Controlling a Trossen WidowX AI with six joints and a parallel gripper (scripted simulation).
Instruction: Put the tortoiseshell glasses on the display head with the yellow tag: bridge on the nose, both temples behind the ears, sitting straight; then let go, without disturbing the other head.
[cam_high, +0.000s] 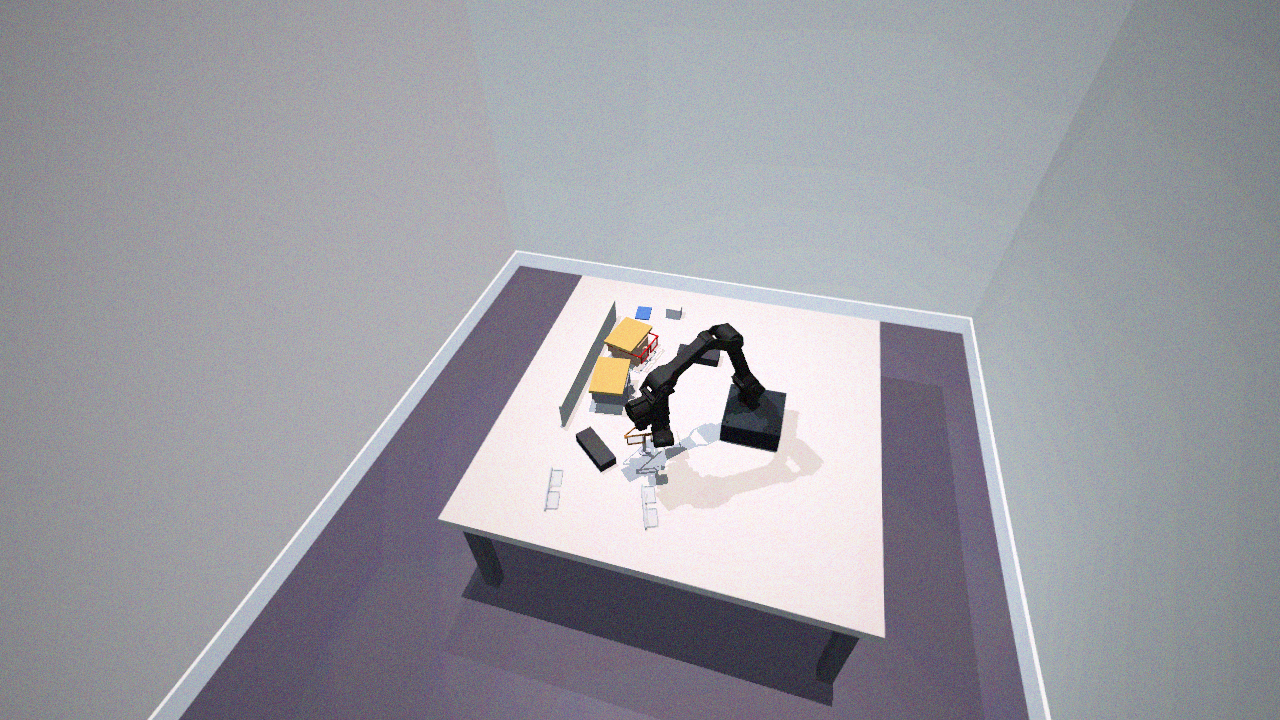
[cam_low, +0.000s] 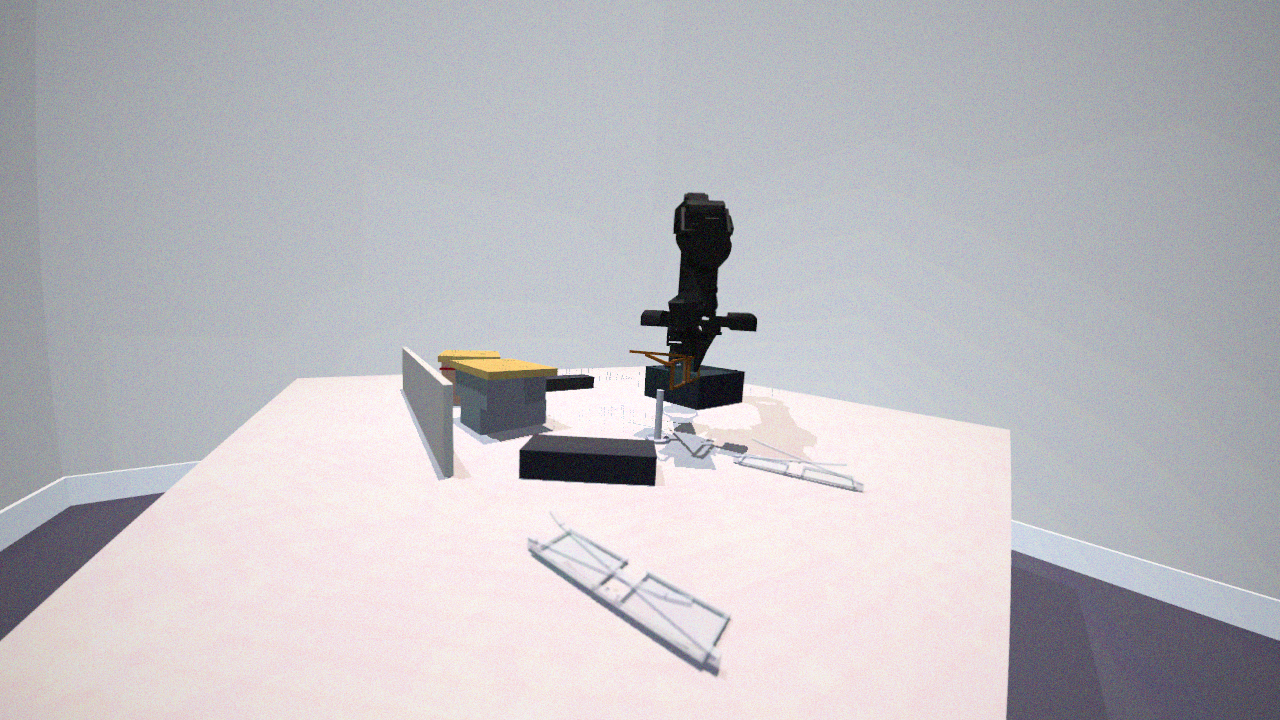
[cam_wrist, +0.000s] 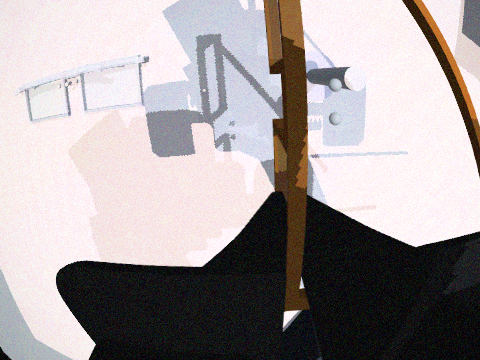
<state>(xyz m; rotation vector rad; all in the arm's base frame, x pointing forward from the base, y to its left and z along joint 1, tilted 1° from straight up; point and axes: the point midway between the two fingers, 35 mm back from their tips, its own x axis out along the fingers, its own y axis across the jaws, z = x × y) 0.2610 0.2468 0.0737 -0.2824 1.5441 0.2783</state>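
The thin post lies 6 cm ahead of my gripper tip, 2 cm to the right of it and 9 cm below it. Round my gripper tip: blue tag 22 cm ahead, 73 cm to the right, 11 cm below; then grey wall panel 34 cm ahead, 37 cm to the right, 6 cm below; then grey display head 20 cm ahead, 25 cm to the right, 6 cm below.
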